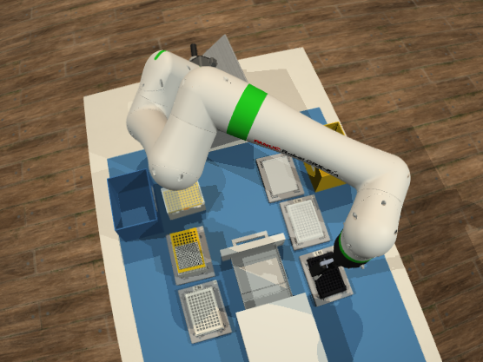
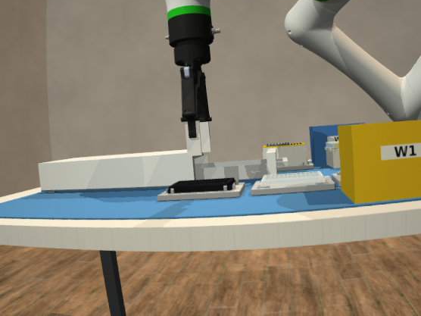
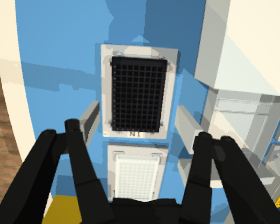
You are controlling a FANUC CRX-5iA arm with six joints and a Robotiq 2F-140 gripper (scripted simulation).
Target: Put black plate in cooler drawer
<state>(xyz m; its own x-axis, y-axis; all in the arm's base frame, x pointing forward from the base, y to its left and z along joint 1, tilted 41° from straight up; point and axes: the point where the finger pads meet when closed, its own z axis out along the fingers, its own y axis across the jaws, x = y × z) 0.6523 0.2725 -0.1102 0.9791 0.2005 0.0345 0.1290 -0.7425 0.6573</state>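
The black plate is 9 cm below my hand. Also, from my hand: yellow bin W1 (38 cm behind, 8 cm to the left, 7 cm below); then cooler CD (13 cm ahead, 18 cm to the right, 7 cm below); then drawer (20 cm to the right, 8 cm below).
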